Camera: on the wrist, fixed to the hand. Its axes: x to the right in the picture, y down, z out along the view.
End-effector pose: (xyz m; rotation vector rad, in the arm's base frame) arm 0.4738 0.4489 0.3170 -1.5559 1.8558 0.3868
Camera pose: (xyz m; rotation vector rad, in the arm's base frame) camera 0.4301 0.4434 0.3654 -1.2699 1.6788 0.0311
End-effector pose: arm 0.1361 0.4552 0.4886 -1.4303 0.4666 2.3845
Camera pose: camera 0.1747 0.4024 0.4913 -1.1138 0.8370 2.1275
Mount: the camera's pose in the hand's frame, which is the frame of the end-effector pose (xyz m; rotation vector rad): -0.0252 0.0309 -0.0519 0.4284 -0.0981 -0.0580
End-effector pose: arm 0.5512 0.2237 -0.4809 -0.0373 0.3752 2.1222
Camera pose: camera 0.5334 0.1730 -0.5182 0.2989 0.7515 1.9384
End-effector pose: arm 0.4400 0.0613 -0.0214 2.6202 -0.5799 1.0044
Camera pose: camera 0.3790 0.0610 0.0022 -2.8352 0.3105 -1.0100
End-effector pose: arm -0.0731 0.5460 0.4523 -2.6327 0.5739 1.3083
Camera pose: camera -0.0610 0.5092 0.5051 -2.2099 0.6710 1.1397
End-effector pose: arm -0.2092 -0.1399 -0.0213 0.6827 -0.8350 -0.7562
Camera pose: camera -0.1676 -0.0908 -0.0331 1.0606 -1.0852 -0.6714
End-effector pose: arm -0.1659 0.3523 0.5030 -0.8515 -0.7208 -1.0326
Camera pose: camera -0.1401 0.3263 0.4488 -0.5136 -1.0114 -0.8475
